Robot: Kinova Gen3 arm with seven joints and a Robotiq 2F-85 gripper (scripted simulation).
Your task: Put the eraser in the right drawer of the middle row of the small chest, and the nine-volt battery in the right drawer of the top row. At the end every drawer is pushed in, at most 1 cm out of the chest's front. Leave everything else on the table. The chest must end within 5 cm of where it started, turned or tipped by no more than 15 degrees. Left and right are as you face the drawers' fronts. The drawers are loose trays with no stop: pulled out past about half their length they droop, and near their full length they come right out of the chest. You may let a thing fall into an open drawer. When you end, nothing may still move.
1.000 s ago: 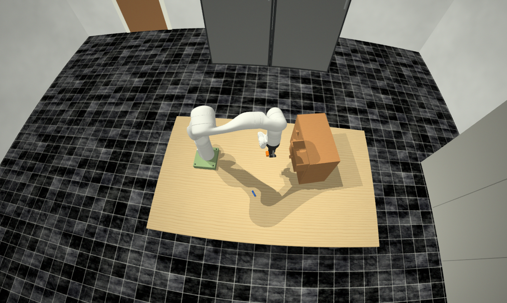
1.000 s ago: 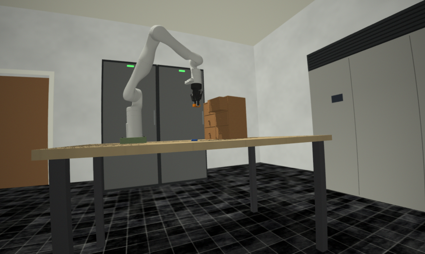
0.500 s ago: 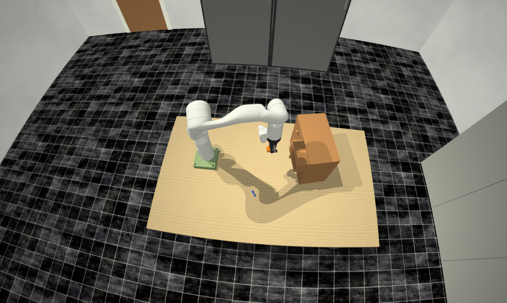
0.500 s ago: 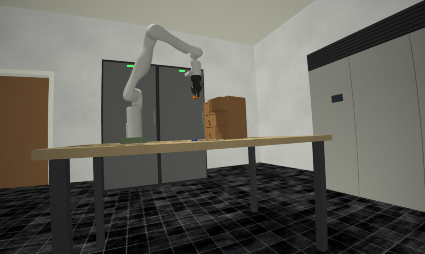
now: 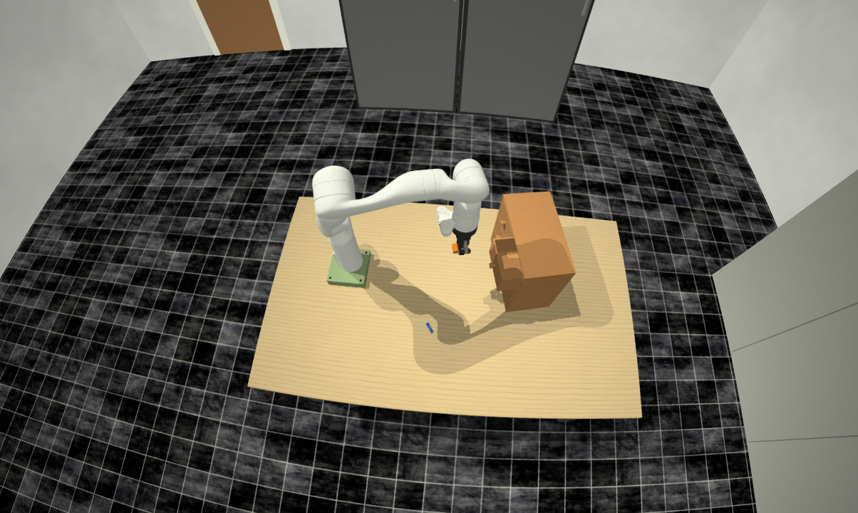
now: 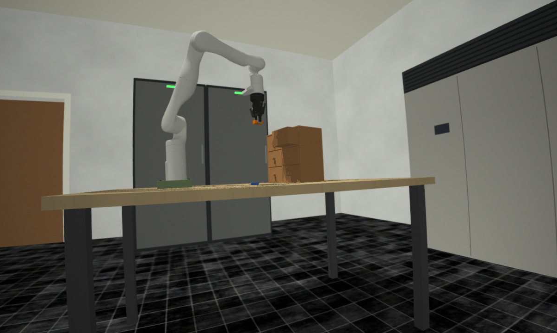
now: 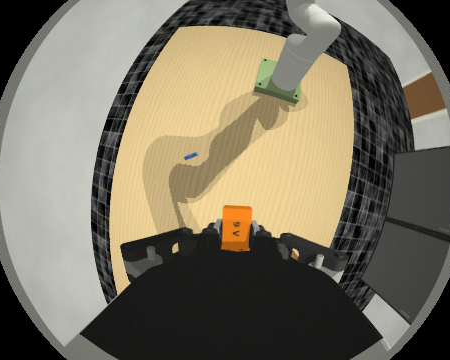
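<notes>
Right now my hand is 1 cm short of the nine-volt battery and 1 cm above it. Also, from my hand: eraser: 28 cm ahead, 10 cm to the left, 22 cm below; then blue stick: 5 cm behind, 17 cm to the right, 34 cm below.
</notes>
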